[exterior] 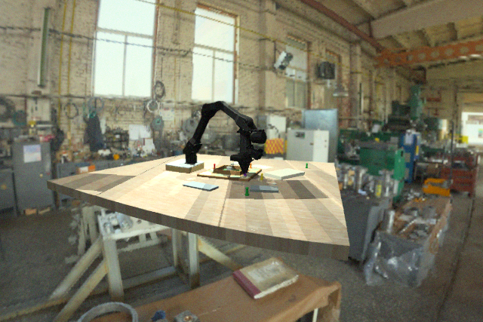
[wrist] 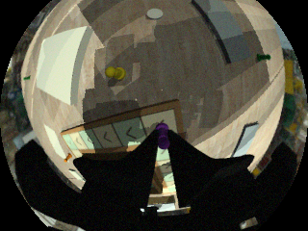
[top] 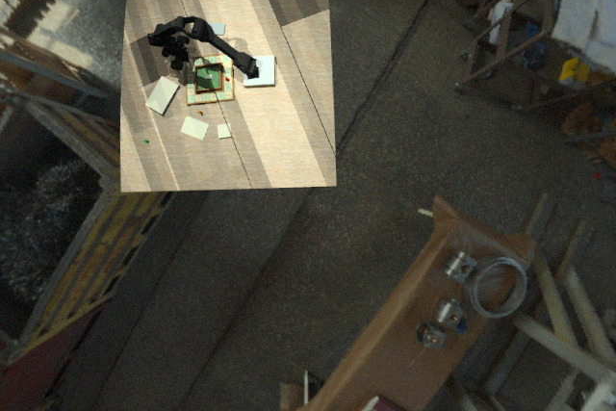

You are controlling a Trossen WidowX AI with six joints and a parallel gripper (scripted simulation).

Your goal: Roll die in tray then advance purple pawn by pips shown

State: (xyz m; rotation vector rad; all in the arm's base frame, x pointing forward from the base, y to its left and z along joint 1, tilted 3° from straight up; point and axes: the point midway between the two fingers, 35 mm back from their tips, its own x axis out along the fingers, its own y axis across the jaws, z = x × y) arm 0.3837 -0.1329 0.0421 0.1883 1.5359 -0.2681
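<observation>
Now: gripper tip 8 cm short of the yellow pawn, 3 cm to the right of it and 2 cm above it. The rest, counted from my gripper tip: purple pawn right at my gripper tip; die 13 cm behind, 12 cm to the left, 1 cm below; green felt tray floor 11 cm behind, 12 cm to the left, 3 cm below.
</observation>
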